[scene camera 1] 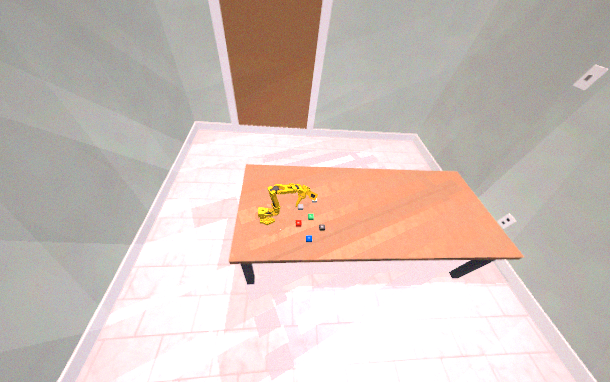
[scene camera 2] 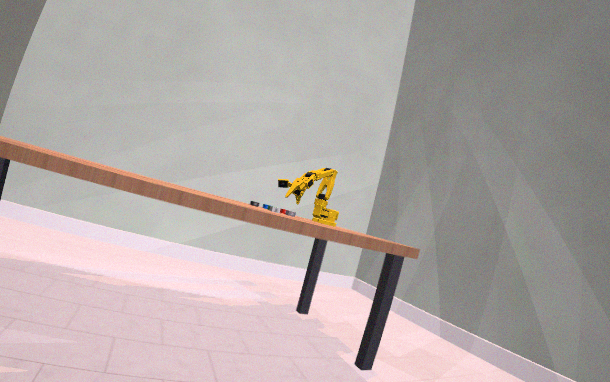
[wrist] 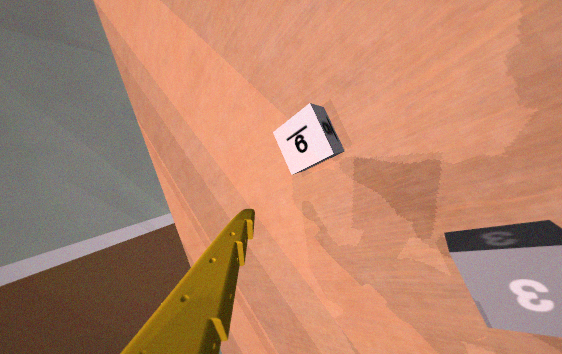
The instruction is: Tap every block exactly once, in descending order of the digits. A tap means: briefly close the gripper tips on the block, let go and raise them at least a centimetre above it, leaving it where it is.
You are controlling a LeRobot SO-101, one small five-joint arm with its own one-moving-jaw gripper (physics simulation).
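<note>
My gripper [scene camera 1: 300, 201] [scene camera 2: 293, 199] is open and empty, raised above the table near the white and grey blocks. In the wrist view one notched jaw [wrist: 212, 280] shows. The white block [scene camera 1: 314, 201] [wrist: 303, 142] lies beyond and right of its tip; its digit looks like a 6 with a bar above, so an underlined 9 turned around. The grey block [scene camera 1: 300, 207] [wrist: 487, 280], marked 3, is at lower right, cut off by the frame edge. The green block [scene camera 1: 311, 216], red block [scene camera 1: 298, 223], black block [scene camera 1: 322, 227] and blue block [scene camera 1: 309, 239] show unreadable digits.
The blocks sit apart on the wooden table [scene camera 1: 400, 215] [scene camera 2: 150, 189], in front of the arm's base [scene camera 1: 266, 217] [scene camera 2: 325, 217]. The table's far edge runs down the left of the wrist view, with the brown door [wrist: 100, 300] beyond it.
</note>
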